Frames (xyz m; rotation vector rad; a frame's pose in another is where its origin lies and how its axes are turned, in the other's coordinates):
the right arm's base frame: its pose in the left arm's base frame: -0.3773 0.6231 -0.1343 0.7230 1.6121 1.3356
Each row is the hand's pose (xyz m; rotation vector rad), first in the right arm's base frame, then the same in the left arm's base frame.
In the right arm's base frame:
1: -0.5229 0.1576 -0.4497 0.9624 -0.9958 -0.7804
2: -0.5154 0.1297 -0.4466 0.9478 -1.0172 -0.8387
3: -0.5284 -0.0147 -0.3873 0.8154 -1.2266 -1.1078
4: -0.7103 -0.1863 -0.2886 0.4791 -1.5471 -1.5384
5: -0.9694 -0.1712 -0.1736 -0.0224 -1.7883 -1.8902
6: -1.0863 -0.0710 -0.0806 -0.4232 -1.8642 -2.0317
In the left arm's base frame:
1: -0.5720 0.0126 0.1655 0.9268 1.3350 -0.4303
2: -0.5696 0.0135 0.1365 0.8781 1.3073 -0.4594
3: -0.4961 -0.0072 -0.0002 0.6685 1.0552 -0.5900
4: -0.3119 -0.1630 -0.1188 0.3064 0.6088 -0.7243
5: -0.0989 -0.3320 -0.0372 -0.0501 0.1585 -0.7315
6: 0.0246 -0.3670 0.0888 -0.2607 -0.1048 -0.6557

